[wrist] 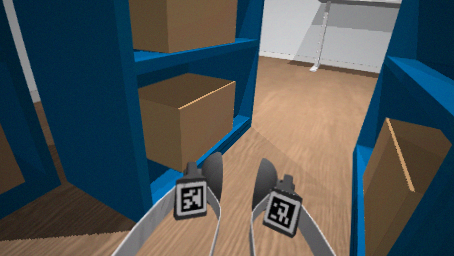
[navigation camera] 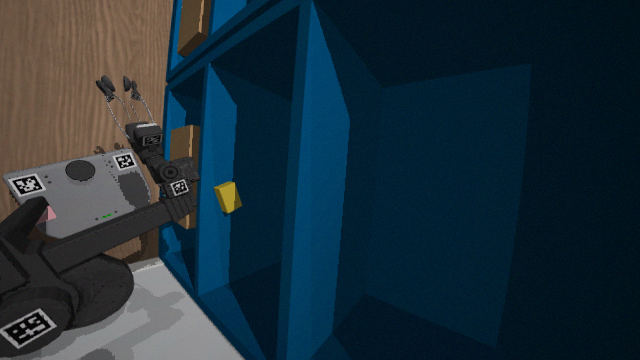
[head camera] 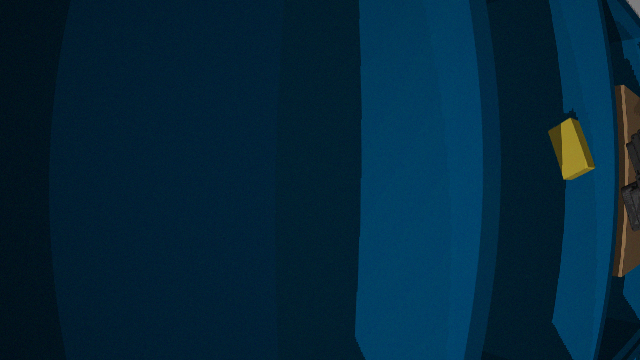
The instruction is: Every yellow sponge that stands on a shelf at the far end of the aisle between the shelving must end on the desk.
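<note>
A yellow sponge stands on a blue shelf board, near the right edge in the head view and left of the middle in the navigation view. My gripper is open, with a gap between its fingertips and no object between them. In the navigation view it is outside the shelving, up and to the left of the sponge, pointing away from it. The sponge does not show in the wrist view. A white leg under a pale top, seemingly the desk's, stands beyond the shelving in the wrist view.
Brown boxes stand on blue shelving on both sides of the wooden floor. In the navigation view, my wrist is close to the shelf front, beside a brown box. A pale wall is at the far end.
</note>
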